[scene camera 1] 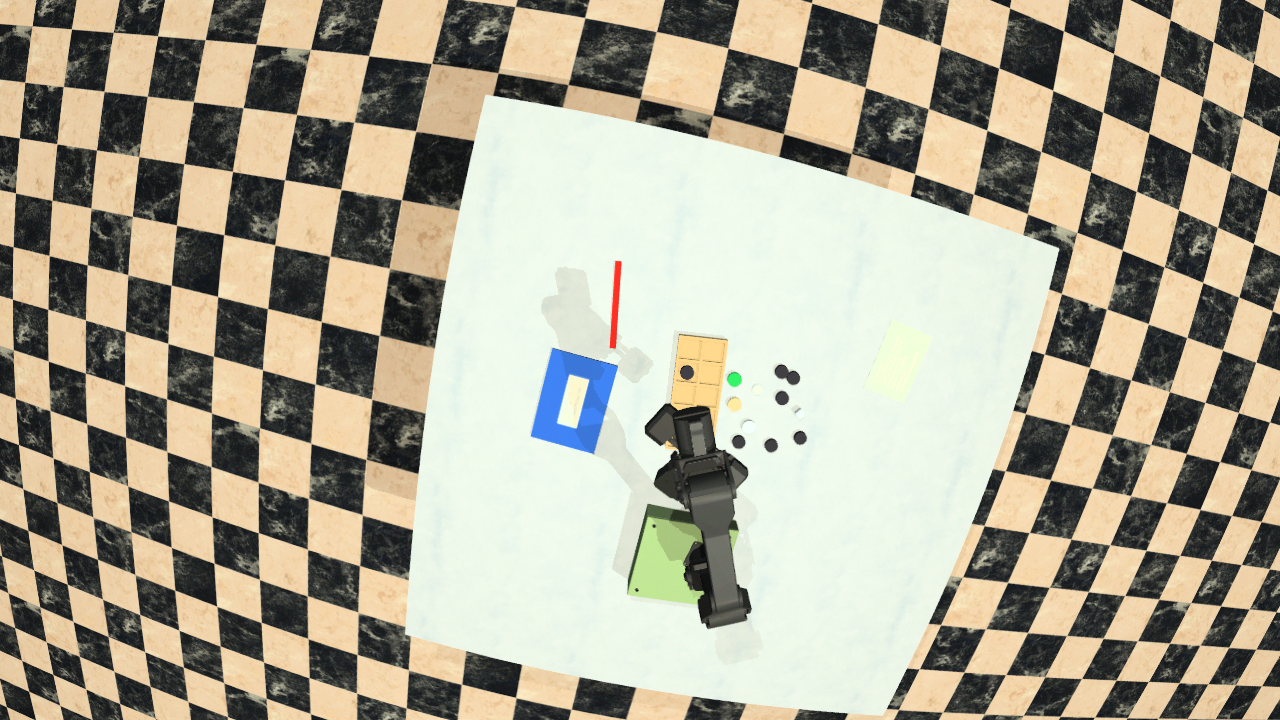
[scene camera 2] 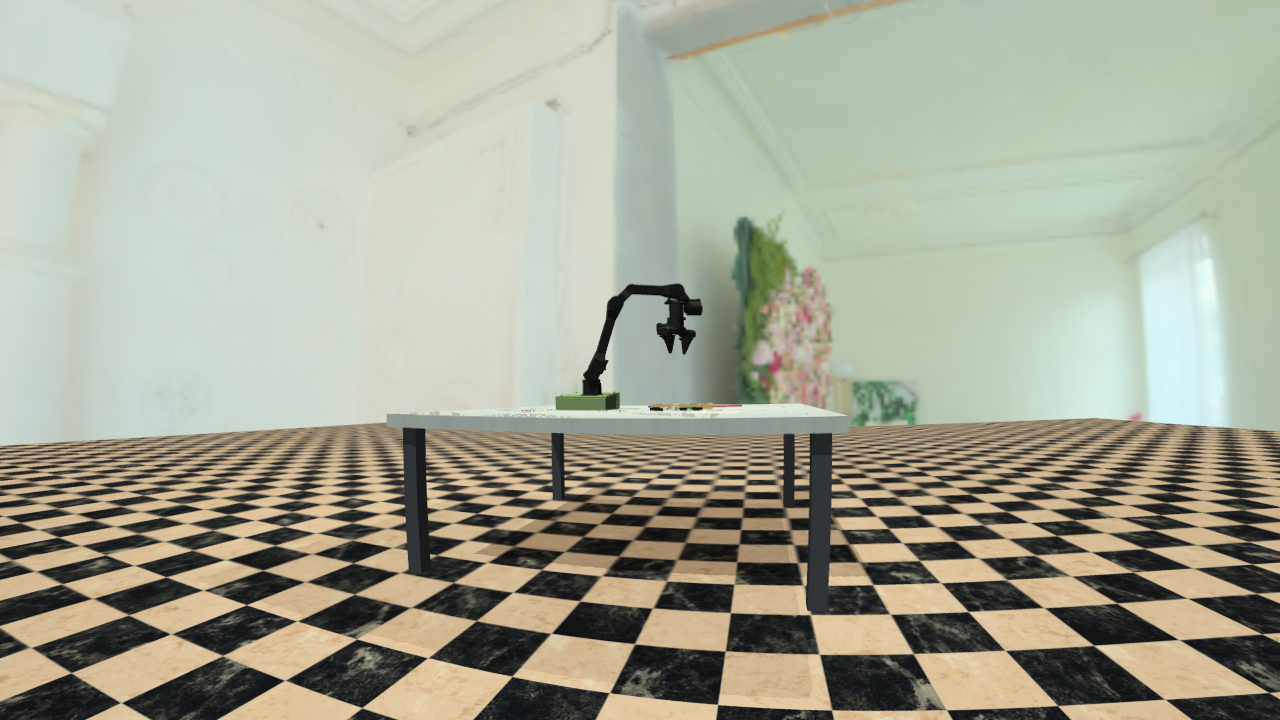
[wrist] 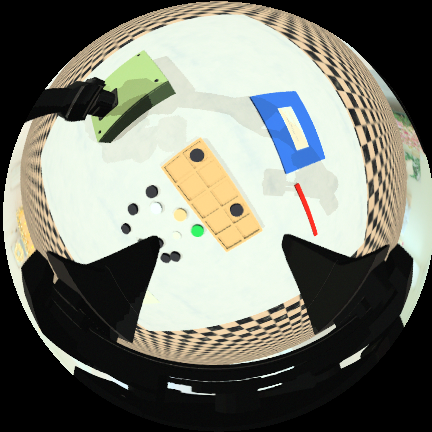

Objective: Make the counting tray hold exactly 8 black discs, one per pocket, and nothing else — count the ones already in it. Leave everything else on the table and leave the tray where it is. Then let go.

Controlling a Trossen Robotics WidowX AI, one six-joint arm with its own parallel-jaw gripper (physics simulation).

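Observation:
The tan counting tray has two columns of five pockets. In the wrist view one black disc lies in a corner pocket at the end near the green base, and another black disc lies in the same column, one pocket from the far end. The other pockets look empty. Several loose black discs, among them one nearest the tray and a close pair, lie beside it. My gripper is open and empty, high above the table; the arm hides the tray's near end in scene camera 1.
Beside the tray lie a green disc, a tan disc and a white disc. A blue panel, a red stick and a pale sheet lie farther off.

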